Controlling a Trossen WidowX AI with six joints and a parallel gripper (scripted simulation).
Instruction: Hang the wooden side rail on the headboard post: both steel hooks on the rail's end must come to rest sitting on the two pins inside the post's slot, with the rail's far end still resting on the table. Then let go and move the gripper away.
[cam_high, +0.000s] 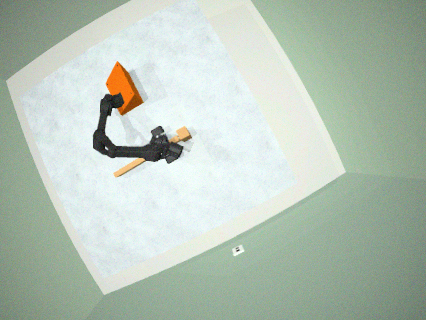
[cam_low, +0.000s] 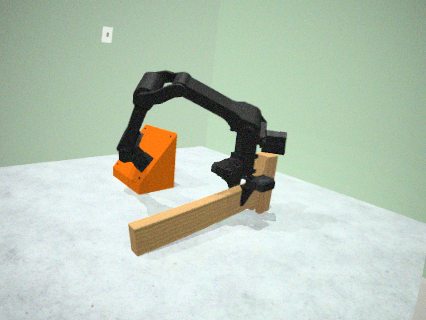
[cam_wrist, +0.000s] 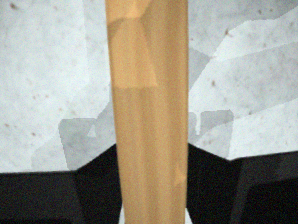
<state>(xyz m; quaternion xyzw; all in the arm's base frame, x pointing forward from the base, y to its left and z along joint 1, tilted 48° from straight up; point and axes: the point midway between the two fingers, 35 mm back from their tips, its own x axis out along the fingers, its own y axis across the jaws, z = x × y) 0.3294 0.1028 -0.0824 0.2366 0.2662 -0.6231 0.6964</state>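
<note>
My gripper tip is 11 cm to the right of the headboard post, 4 cm below it and 1 cm past it.
</note>
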